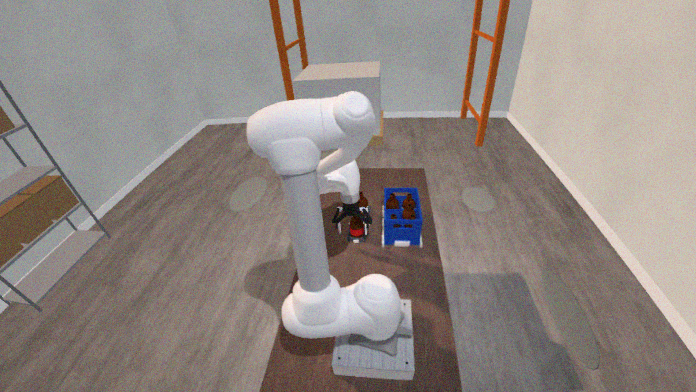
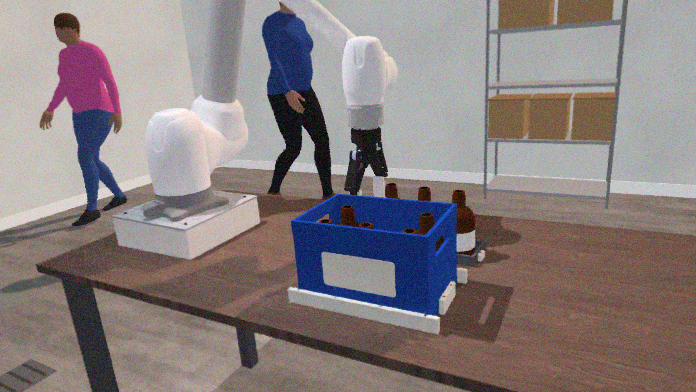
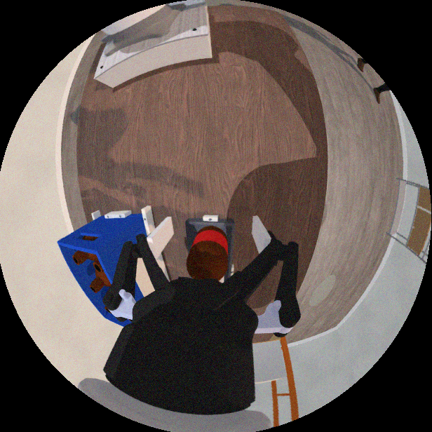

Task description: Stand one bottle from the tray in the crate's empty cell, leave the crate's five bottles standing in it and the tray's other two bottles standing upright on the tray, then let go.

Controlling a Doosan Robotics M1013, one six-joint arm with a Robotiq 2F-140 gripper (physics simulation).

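Frame: origin at the arm's base, x right, y up, z back, level; millimetres.
Seen in the pictures: gripper, fingertip midpoint: (image 1: 353,232); arm's base, origin of the base link: (image 1: 377,328) (image 2: 186,206).
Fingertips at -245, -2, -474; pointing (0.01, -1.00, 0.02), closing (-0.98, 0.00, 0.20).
Observation:
Pixels of each thing's top centre, then the offset from my fingertips to it, as dx, dy, dz. "*": a spot on its surface instead. Level surfaces: height alone.
- brown bottle with a red label, middle of its top: (image 2: 391,184) (image 1: 355,212) -4, +74, -73
- dark tray, surface spot: (image 2: 467,260) * +14, -72, -288
- white-label bottle, middle of its top: (image 2: 458,191) (image 1: 360,193) -26, +74, -245
- middle bottle, middle of its top: (image 2: 424,187) -14, +74, -161
- blue crate, middle of its top: (image 2: 375,211) (image 1: 402,202) +218, +89, -191
- neck, middle of its top: (image 2: 347,211) +192, +67, -96
- brown table, its level: dy -86
My gripper (image 1: 353,229) (image 2: 366,190) (image 3: 211,224) is open, its fingers on either side of a brown bottle with a red label (image 1: 356,231) (image 3: 207,255) and apart from it. That bottle stands upright on the dark tray (image 2: 467,260) (image 3: 196,224). A white-label bottle (image 2: 465,220) stands upright at the tray's other end, and the neck of a middle bottle (image 2: 424,193) shows between. The blue crate (image 1: 402,236) (image 2: 310,255) (image 3: 120,232) stands beside the tray with several brown bottles inside; one neck (image 2: 347,215) rises near its robot-side end. Its empty cell is not clearly visible.
White strips (image 2: 362,309) border the crate's base on the brown table (image 2: 575,300). The arm's white base block (image 1: 372,367) (image 2: 150,242) (image 3: 160,62) stands at one end of the table. Two people and a shelf rack (image 2: 486,100) are beyond the table.

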